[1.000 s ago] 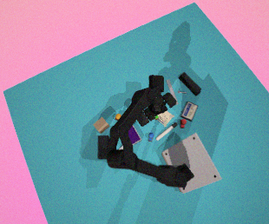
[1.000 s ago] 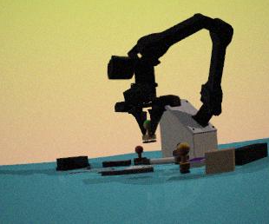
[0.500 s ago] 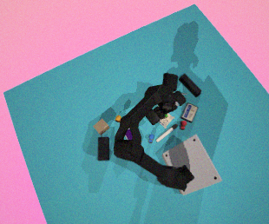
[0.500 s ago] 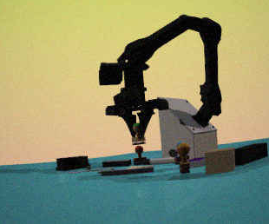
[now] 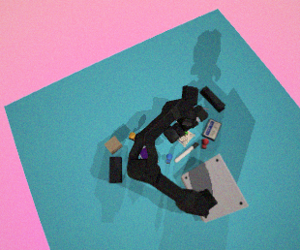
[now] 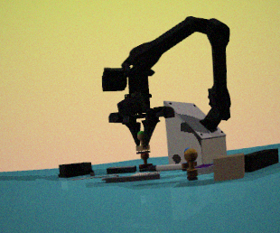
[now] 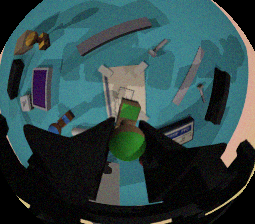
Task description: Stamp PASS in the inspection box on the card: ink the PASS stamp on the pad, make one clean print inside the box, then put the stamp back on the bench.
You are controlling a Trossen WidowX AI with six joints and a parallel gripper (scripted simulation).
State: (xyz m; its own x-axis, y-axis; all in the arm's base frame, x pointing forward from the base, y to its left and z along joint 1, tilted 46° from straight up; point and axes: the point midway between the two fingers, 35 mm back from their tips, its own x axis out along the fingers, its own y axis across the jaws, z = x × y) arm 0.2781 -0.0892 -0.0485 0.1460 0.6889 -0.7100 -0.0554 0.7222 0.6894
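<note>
My gripper tip is 9 cm above the beige card and 1 cm short of it. Also, from my gripper tip: green-knobbed stamp right at my gripper tip; white marker 7 cm below, 7 cm behind, 1 cm to the left; red-knobbed stamp 9 cm behind, 6 cm to the right, 6 cm below.
</note>
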